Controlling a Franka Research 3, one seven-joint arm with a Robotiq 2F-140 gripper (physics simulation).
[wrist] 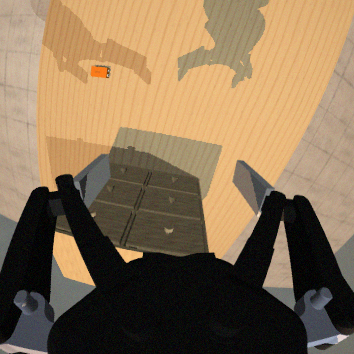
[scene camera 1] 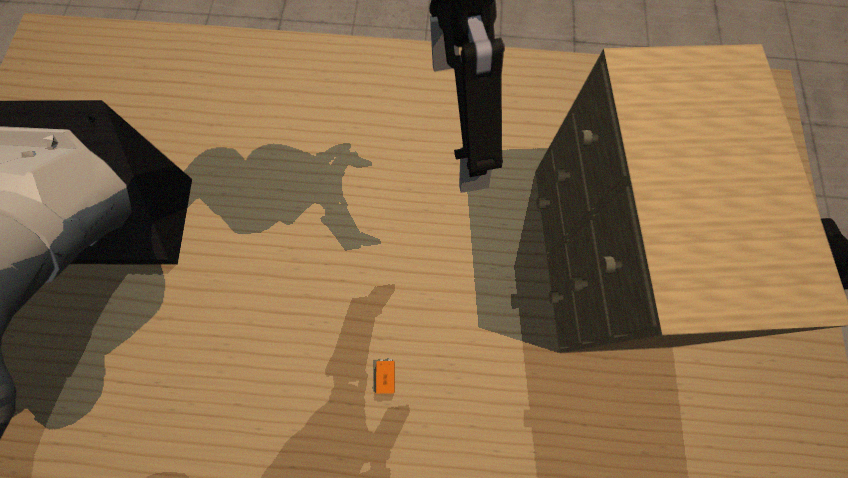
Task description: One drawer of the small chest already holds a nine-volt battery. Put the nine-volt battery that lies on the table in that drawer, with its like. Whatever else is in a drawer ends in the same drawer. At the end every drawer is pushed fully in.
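Note:
The orange nine-volt battery (scene camera 1: pixel 384 377) (wrist: pixel 99 72) lies flat on the table, in front of the chest's drawer side and well apart from it. The small chest (scene camera 1: pixel 724 190) (wrist: pixel 170 212) has a light wooden top and dark drawer fronts with small pale knobs, in two columns of three. All the fronts look flush, so the drawers look shut and their contents are hidden. My gripper (scene camera 1: pixel 457 118) (wrist: pixel 172 167) is open and empty. It hangs above the table on the drawer side, near the chest's far end in the scene view, and touches no knob.
The robot's dark base plate (scene camera 1: pixel 157 201) and pale lower arm (scene camera 1: pixel 53 178) stand at the left of the scene view. The wooden table (scene camera 1: pixel 267 100) (wrist: pixel 150 107) carries shadows of the arm and the chest. A dark object (scene camera 1: pixel 836 252) shows behind the chest at the right edge.

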